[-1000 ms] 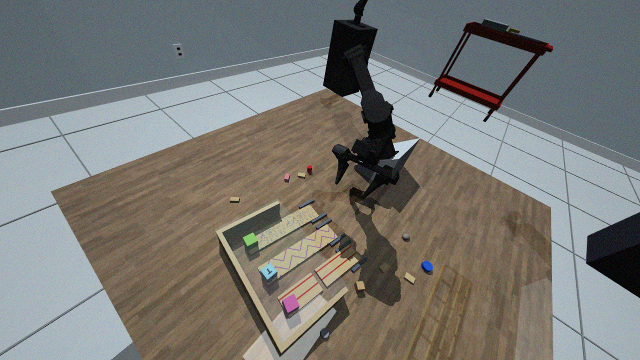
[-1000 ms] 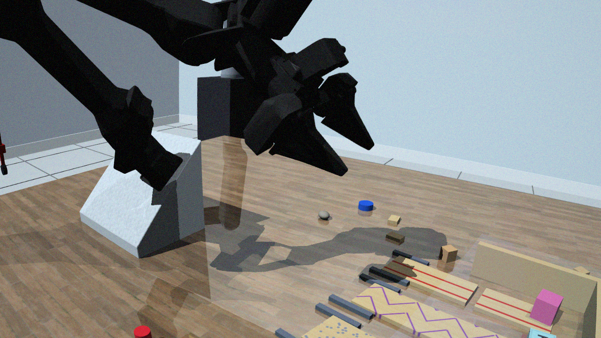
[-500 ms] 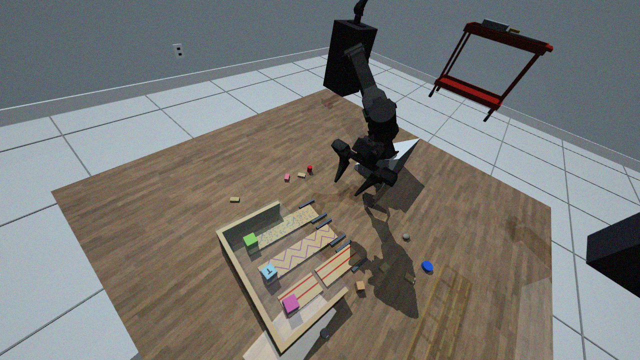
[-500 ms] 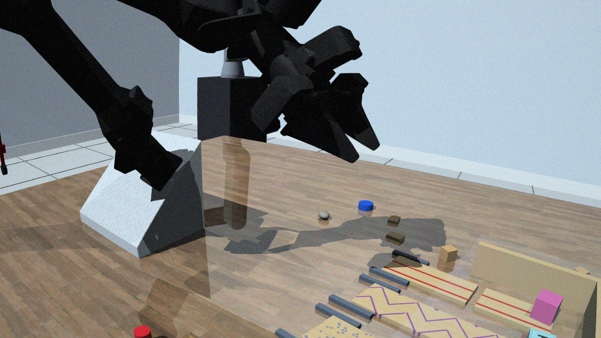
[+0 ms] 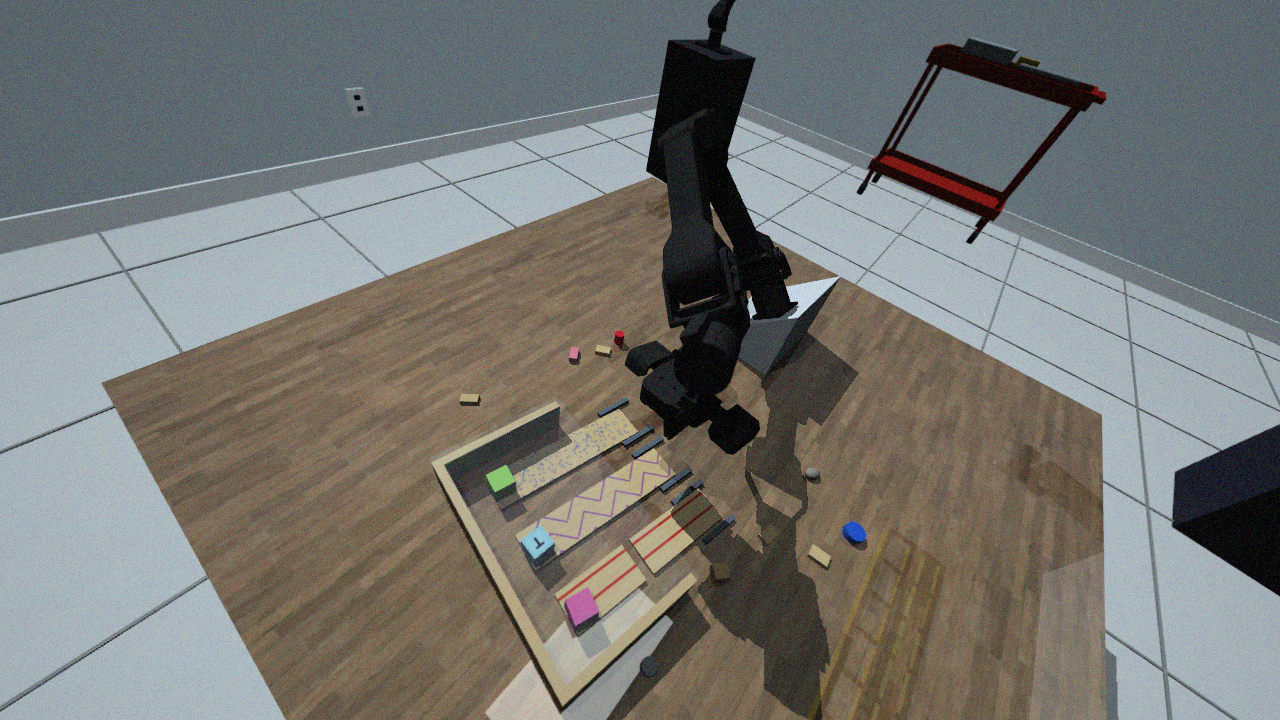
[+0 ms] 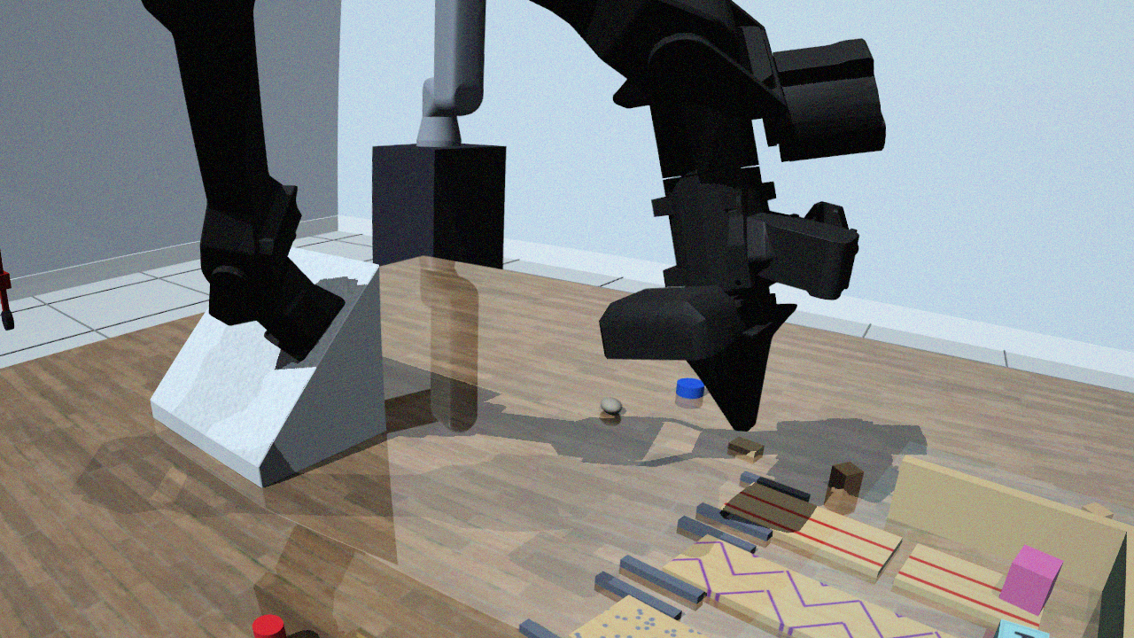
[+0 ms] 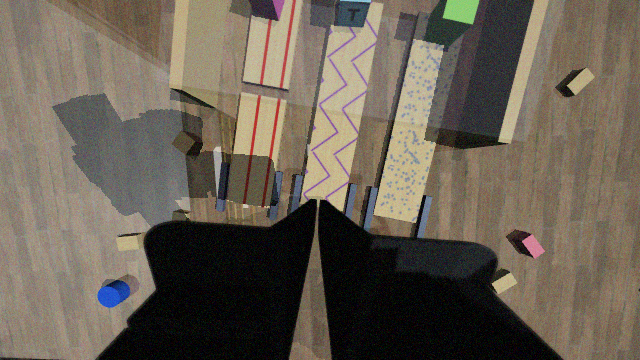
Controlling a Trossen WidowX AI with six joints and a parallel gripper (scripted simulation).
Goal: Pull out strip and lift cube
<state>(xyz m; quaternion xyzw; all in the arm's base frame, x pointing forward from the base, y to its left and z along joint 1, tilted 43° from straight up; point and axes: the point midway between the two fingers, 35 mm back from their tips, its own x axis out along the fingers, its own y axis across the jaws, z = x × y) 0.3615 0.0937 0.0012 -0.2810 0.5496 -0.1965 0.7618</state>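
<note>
Now: gripper tip 100 mm above the red-lined strip, 80 mm to the right of it and 30 mm short of it. From my gripper tip the other things lie so: pink block: 270 mm to the right, 100 mm below, 50 mm behind; then grey pebble: 210 mm behind, 170 mm to the left, 100 mm below; then red cylinder: 250 mm to the right, 150 mm behind, 100 mm below.
</note>
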